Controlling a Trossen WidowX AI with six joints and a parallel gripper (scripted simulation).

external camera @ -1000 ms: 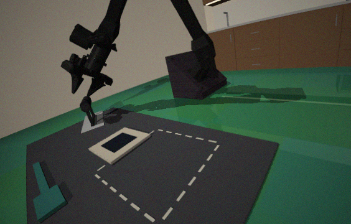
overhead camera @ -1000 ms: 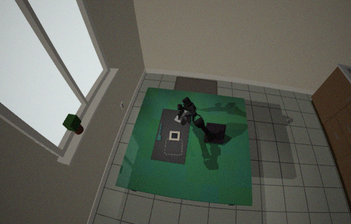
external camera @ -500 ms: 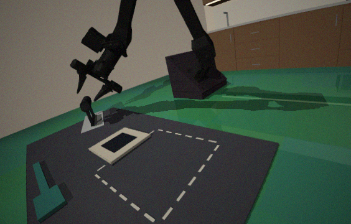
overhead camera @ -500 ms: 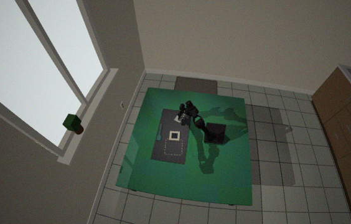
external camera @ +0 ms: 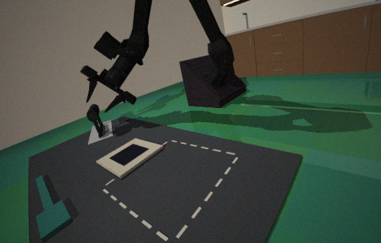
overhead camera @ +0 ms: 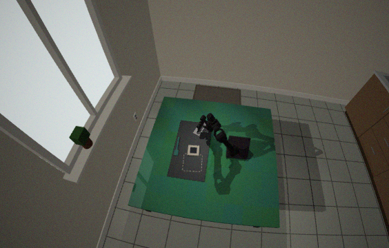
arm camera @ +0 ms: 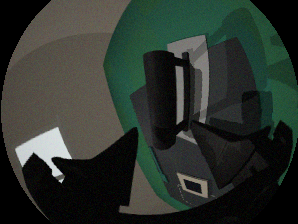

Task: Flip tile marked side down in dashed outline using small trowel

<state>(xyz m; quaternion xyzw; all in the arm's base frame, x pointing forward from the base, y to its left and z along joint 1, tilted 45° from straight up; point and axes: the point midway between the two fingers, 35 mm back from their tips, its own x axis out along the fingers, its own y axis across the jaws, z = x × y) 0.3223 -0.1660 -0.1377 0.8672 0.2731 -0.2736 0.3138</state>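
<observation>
Right now my gripper tip is 20 mm short of the trowel and 50 mm above it. Round my gripper tip: dark mat (50 mm ahead, 240 mm to the left, 110 mm below); teal piece (190 mm ahead, 270 mm to the left, 80 mm below); tile (30 mm ahead, 260 mm to the left, 80 mm below).
</observation>
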